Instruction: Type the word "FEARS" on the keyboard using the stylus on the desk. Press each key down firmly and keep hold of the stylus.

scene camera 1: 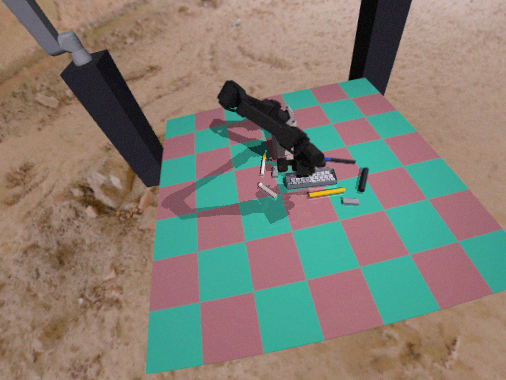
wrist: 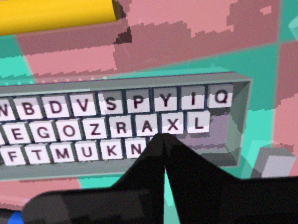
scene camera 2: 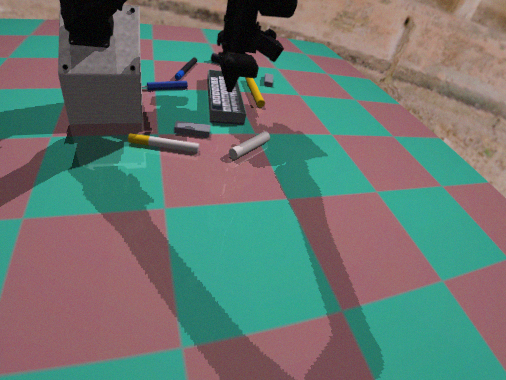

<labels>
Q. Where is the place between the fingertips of the gripper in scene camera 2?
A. At 229, 91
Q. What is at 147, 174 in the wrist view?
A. The gripper.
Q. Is the gripper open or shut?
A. Shut.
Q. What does the gripper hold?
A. Nothing.
</labels>
